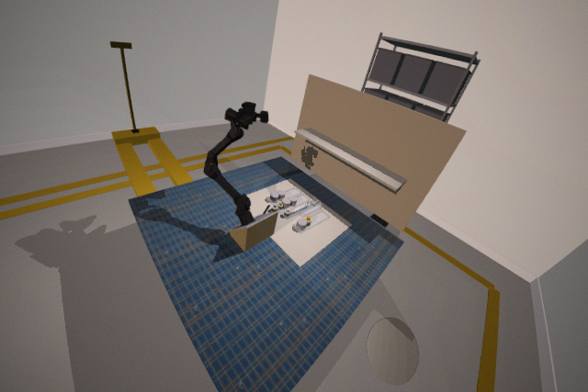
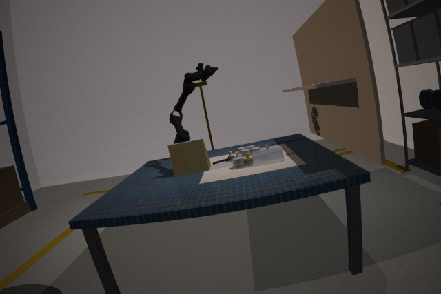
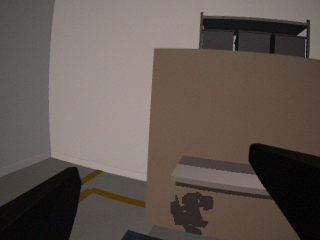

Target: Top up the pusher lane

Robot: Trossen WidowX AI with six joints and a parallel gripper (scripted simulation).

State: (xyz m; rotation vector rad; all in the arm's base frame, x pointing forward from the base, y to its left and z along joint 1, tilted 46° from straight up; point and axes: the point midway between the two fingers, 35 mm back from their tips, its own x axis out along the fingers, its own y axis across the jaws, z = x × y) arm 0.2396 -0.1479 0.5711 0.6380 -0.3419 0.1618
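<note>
Now: gripper tip 60 mm short of the white mat, 370 mm to the left of it and 600 mm above it. Round my gripper tip: shelf (500 mm ahead, 420 mm to the right, 230 mm below); clear lane unit (140 mm ahead, 410 mm to the right, 580 mm below); brown wall board (610 mm ahead, 430 mm to the right, 200 mm below).
</note>
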